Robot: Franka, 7 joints.
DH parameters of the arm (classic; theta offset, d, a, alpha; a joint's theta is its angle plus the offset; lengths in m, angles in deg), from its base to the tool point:
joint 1: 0 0.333 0 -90
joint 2: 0 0 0 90
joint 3: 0 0.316 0.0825 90
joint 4: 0 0 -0.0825 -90
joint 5: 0 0.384 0 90
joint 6: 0 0 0.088 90
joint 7: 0 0.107 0 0
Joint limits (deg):
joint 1: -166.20..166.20
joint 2: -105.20..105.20
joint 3: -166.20..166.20
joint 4: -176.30..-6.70
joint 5: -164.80..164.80
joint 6: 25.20..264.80
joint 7: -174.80..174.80
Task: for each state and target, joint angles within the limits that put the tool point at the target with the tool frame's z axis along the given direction. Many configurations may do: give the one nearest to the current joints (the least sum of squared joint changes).
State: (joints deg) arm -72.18 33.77 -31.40 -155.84 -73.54 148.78 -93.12
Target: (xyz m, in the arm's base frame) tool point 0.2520 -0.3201 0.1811 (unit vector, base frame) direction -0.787 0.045 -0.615
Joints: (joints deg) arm -44.50 15.07 -1.20 -137.81 -33.43 106.53 -93.12
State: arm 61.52 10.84 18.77 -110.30 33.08 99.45 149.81
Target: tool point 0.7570 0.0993 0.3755 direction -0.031 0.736 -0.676
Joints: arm 3.11 45.55 -0.99 -61.43 49.43 101.24 149.81
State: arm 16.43 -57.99 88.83 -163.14 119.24 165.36 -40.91
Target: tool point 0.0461 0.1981 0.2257 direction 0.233 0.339 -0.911
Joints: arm 53.75 -21.47 58.32 -176.30 128.36 182.58 -40.91
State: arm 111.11 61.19 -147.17 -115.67 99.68 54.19 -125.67
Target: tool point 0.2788 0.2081 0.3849 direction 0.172 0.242 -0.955
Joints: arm 133.87 102.31 -118.58 -156.52 85.99 71.96 -125.67
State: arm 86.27 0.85 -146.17 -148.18 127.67 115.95 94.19
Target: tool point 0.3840 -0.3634 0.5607 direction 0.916 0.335 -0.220
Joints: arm 87.31 13.82 -142.63 -120.11 89.99 104.24 94.19
